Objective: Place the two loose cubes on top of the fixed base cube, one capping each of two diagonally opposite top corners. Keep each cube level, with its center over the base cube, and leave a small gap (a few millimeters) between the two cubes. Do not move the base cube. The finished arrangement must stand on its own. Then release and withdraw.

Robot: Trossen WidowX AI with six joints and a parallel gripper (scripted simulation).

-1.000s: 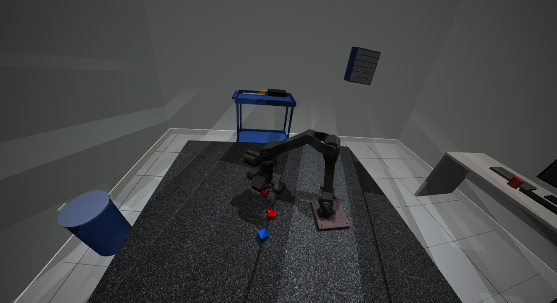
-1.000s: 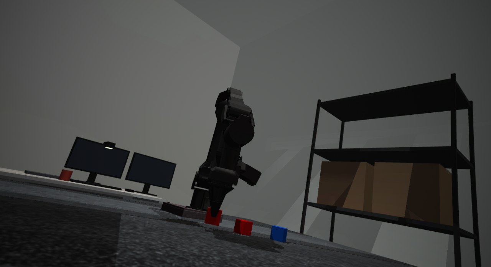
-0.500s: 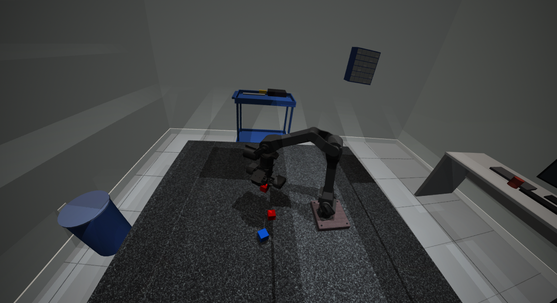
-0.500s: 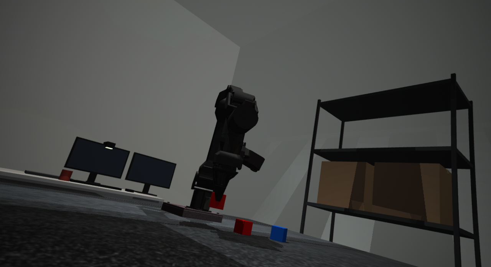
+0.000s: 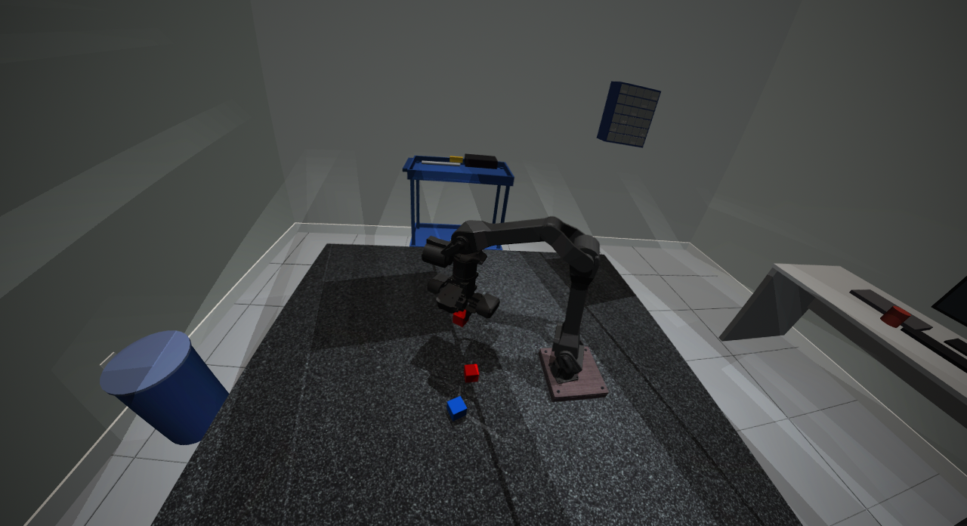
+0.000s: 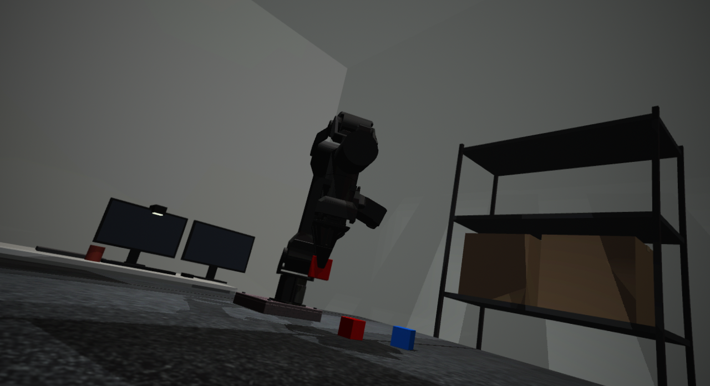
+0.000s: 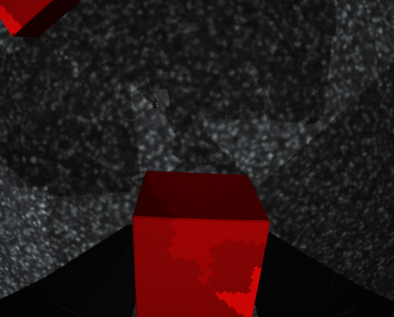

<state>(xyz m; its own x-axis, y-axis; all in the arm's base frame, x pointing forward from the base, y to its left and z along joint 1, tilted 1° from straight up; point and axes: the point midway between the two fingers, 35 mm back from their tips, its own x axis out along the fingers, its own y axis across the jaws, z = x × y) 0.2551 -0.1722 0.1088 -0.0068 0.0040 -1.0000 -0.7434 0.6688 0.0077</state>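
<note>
Now: the blue base cube 4 cm ahead of my gripper tip, 21 cm to the left of it and 9 cm below it.
</note>
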